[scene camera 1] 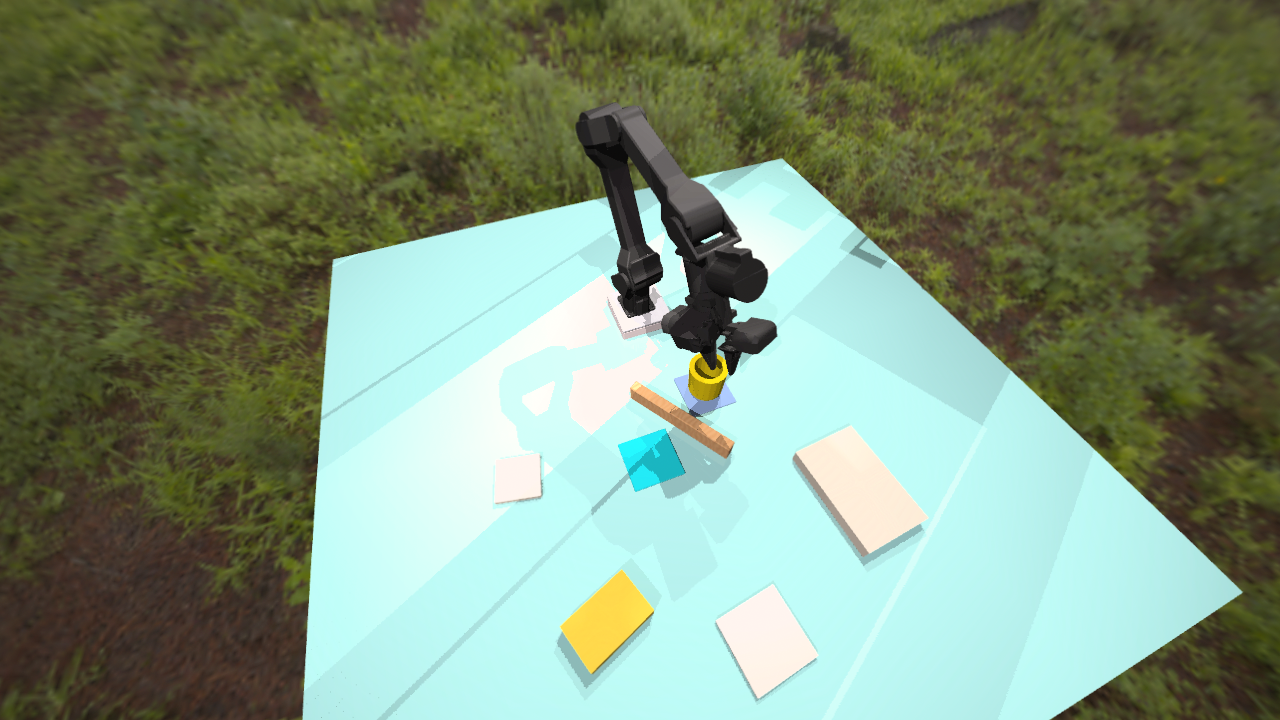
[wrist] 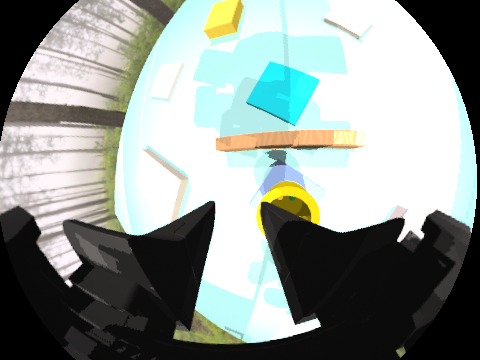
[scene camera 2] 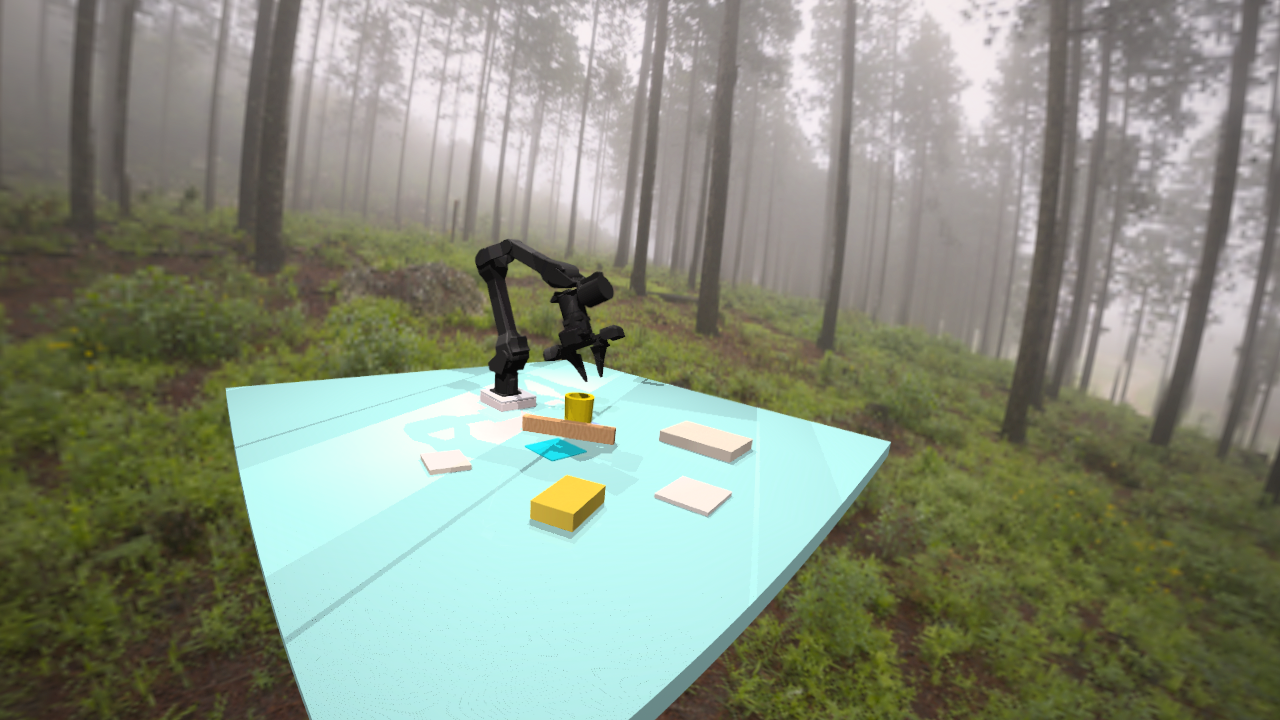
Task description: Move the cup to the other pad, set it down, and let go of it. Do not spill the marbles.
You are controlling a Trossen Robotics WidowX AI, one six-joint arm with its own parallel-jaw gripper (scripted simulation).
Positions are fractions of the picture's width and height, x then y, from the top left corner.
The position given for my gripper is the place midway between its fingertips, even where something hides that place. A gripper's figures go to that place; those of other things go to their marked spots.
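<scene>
Distances from the lens: my gripper (wrist: 0.50, 0.57), 100 mm from the lens; a yellow cup (wrist: 0.63, 0.57), 190 mm from the lens.
</scene>
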